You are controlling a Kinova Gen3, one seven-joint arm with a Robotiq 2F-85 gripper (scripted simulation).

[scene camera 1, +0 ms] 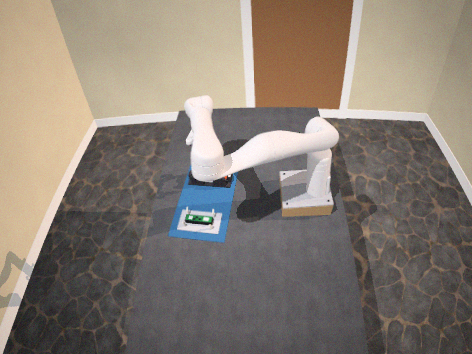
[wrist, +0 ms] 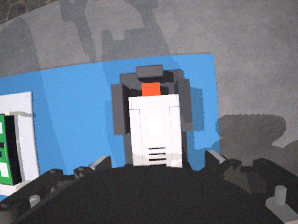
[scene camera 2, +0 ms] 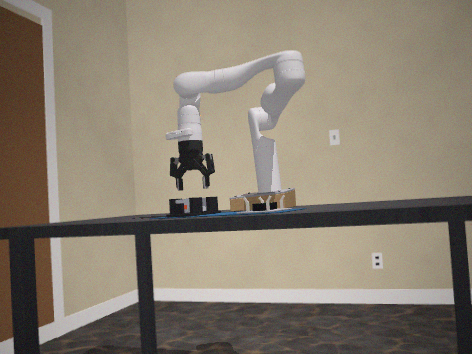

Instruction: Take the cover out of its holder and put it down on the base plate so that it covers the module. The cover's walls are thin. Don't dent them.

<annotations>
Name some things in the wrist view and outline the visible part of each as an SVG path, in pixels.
My gripper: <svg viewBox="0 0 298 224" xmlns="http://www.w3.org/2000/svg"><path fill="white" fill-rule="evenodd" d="M298 176L265 158L253 160L253 166L242 166L242 161L227 159L223 155L220 156L214 150L205 151L205 167L199 171L159 165L112 168L111 156L102 156L88 167L80 166L74 169L74 174L64 175L62 169L51 169L0 201L0 224L298 224Z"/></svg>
A white cover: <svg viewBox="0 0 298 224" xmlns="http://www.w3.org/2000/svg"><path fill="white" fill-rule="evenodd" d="M178 94L129 98L129 109L137 109L130 110L134 166L143 165L143 163L144 165L172 166L173 163L173 167L182 168L179 107L176 107L179 106Z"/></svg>
</annotations>
